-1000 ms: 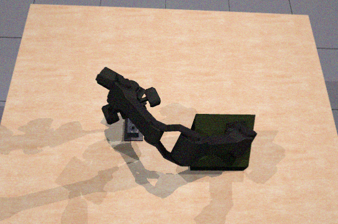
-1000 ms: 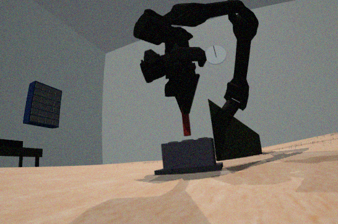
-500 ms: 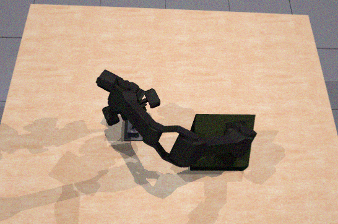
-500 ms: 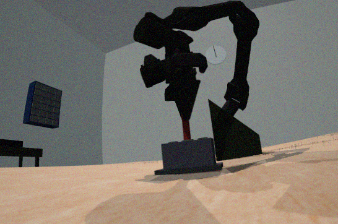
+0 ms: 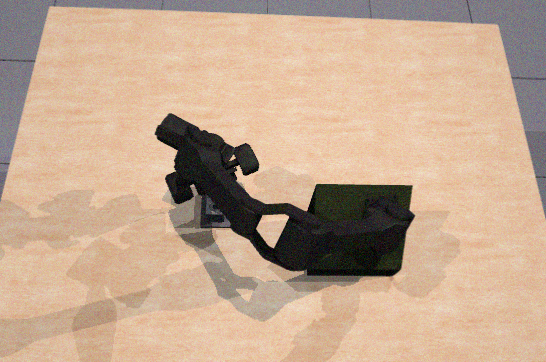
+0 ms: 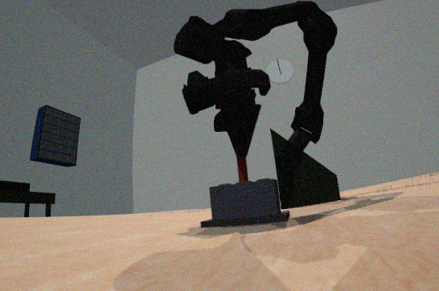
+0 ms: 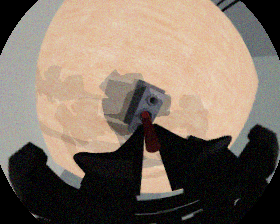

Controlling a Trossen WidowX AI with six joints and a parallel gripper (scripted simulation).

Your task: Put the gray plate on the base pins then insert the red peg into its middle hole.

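My gripper tip is right at the red peg. The rest, counted from my gripper tip: base: 9 cm below; gray plate: 5 cm below.
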